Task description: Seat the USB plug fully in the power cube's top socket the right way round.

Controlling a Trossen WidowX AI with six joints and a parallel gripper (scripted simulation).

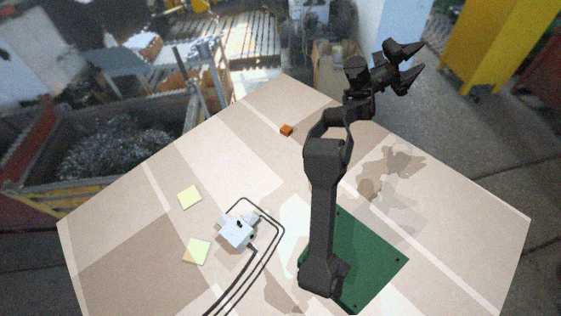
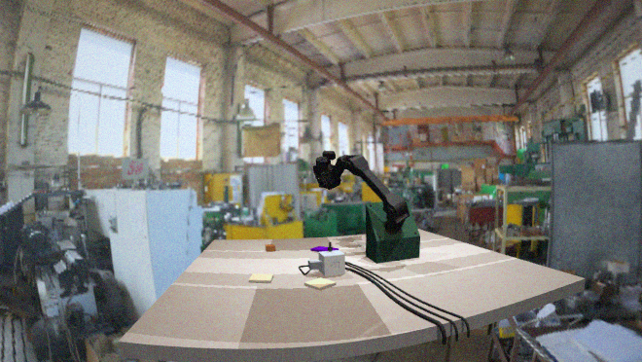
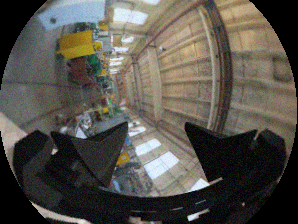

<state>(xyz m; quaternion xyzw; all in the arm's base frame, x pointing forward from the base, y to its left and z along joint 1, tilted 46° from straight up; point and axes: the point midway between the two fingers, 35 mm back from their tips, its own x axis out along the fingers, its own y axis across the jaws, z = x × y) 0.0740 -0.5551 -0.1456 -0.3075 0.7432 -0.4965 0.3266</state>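
Right now my gripper tip is 210 mm short of the dark USB plug, 570 mm to the right of it and 350 mm above it. Round my gripper tip: orange block (380 mm ahead, 140 mm to the left, 430 mm below); then flat purple card (130 mm ahead, 210 mm to the left, 440 mm below).
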